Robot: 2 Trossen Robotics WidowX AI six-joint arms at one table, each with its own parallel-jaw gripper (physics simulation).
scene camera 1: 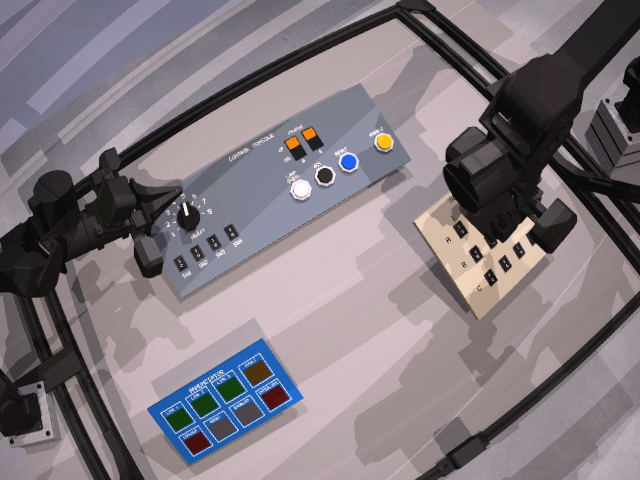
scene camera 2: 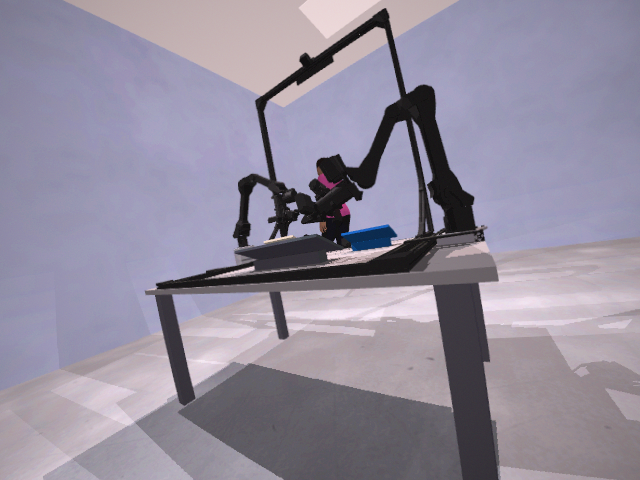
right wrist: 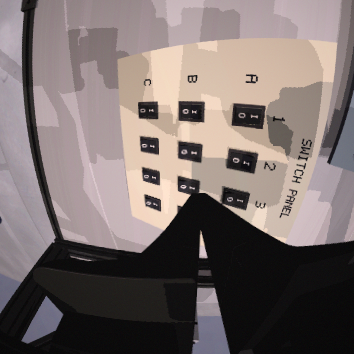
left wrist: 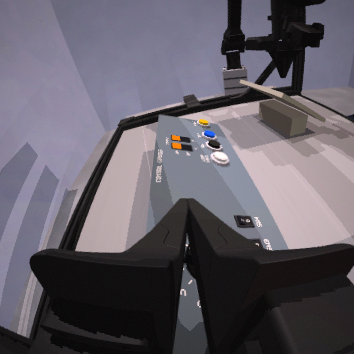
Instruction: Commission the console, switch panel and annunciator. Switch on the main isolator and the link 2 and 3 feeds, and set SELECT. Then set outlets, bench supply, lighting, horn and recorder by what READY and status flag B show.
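Places are measured from the left arm's base along level axes (x ahead, y left, z up), in centimetres.
Where they show: left gripper, fingertip midpoint: [scene camera 1: 181, 189] [scene camera 2: 301, 222] [left wrist: 185, 204]; right gripper, fingertip midpoint: [scene camera 2: 286, 235] [right wrist: 197, 199] [left wrist: 282, 77]; left arm's base, link origin: [scene camera 1: 25, 414] [scene camera 2: 461, 230]; right arm's base, link origin: [scene camera 1: 635, 116] [scene camera 2: 243, 247] [left wrist: 233, 67].
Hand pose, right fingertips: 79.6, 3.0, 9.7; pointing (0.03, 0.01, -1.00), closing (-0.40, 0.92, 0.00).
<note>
Each offset is from my right fingertips to the top centre of the thing, as dx, dy, dz.
The grey control console {-27.8, +20.4, -2.4} [scene camera 1: 258, 175] [left wrist: 187, 180] carries the black SELECT knob {-41.0, +17.8, -2.4} [scene camera 1: 188, 217], whose white pointer points near 5, four small SW rockers, and two status flags showing orange upper halves. The blue annunciator {-44.0, -9.0, -4.2} [scene camera 1: 297, 393] [scene camera 2: 369, 236] shows dark green, amber, red and grey windows; none looks brightly lit. The beige switch panel [scene camera 1: 439, 242] [right wrist: 170, 65] has rows of black rockers; their positions are hard to tell. My left gripper [scene camera 1: 180, 190] [left wrist: 185, 204] is shut and empty, its tips just upper left of the knob; height is unclear. My right gripper [right wrist: 197, 199] is shut and empty above the switch panel.
White {-23.9, +17.3, -5.8} [scene camera 1: 300, 190], black {-19.8, +18.3, -5.8} [scene camera 1: 325, 175], blue {-15.8, +19.3, -5.8} [scene camera 1: 348, 162] and yellow {-9.3, +20.9, -5.8} [scene camera 1: 383, 142] buttons line the console's right part. A black frame [scene camera 1: 268, 64] runs along the table edges. A person in pink [scene camera 2: 345, 208] stands behind the table in scene camera 2.
</note>
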